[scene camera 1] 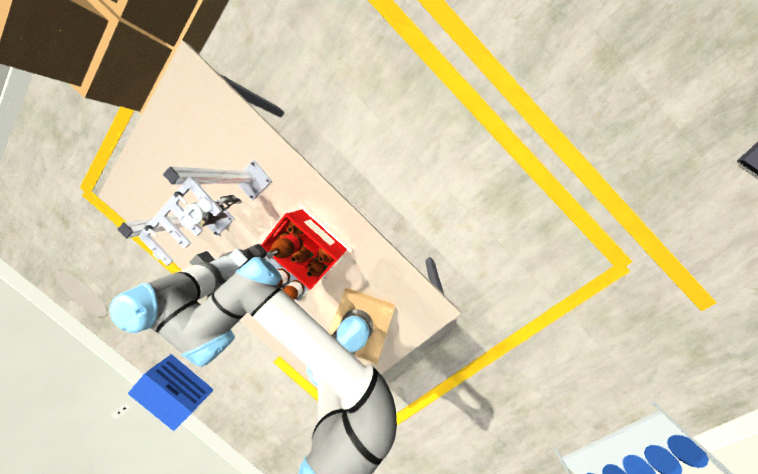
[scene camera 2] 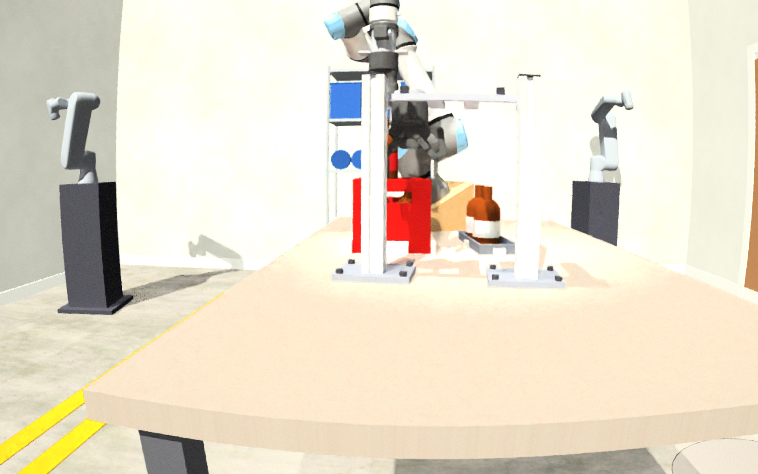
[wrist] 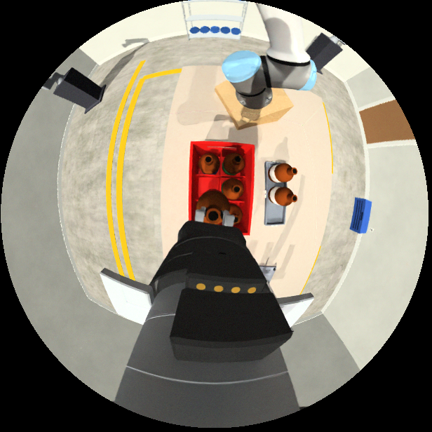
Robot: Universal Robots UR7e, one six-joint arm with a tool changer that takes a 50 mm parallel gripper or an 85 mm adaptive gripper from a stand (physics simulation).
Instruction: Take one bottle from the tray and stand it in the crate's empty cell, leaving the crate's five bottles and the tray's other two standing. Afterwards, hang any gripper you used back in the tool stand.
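Places are measured from the arm's base along level axes (x right, y ahead, z up), in metres.
Pixels of known places: hand, tool point: (scene camera 2: pixel 383 47).
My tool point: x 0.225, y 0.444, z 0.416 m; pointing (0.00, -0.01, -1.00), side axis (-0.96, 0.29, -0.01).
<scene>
Behind a point stands the place of what it marks.
My gripper (scene camera 1: pixel 273 253) (wrist: pixel 215 217) is shut on the neck of a brown bottle with a red label (scene camera 1: pixel 285 247) {z 0.184, x 0.244, y 0.404 m} (scene camera 2: pixel 392 162) {z 0.115, x 0.202, y 0.451 m} (wrist: pixel 212 200). The bottle hangs upright over the red crate (scene camera 1: pixel 340 249) {z -0.023, x 0.265, y 0.254 m} (scene camera 2: pixel 419 223) {z -0.029, x 0.148, y 0.528 m} (wrist: pixel 252 170); its base shows just above the rim in scene camera 2. In the wrist view the crate's middle left cell (wrist: pixel 207 187) is empty, and the held bottle covers the near left cell. Bottles stand in both far cells, the middle right and the near right. Two white-labelled bottles (wrist: pixel 281 173) (wrist: pixel 281 196) stand on the grey tray (scene camera 2: pixel 505 247) {z -0.084, x -0.059, y 0.571 m} (wrist: pixel 274 216).
The tool stand (scene camera 1: pixel 212 176) {z 0.146, x 0.300, y 0.768 m} (scene camera 2: pixel 528 167) {z 0.108, x 0.027, y 0.883 m} rises beside the crate, its near post partly hiding crate and held bottle in scene camera 2. A dark gripper (scene camera 2: pixel 410 120) hangs in it. A wooden base block (scene camera 1: pixel 382 313) {z -0.044, x 0.103, y -0.071 m} (wrist: pixel 280 106) under the arm stands beyond the crate.
</scene>
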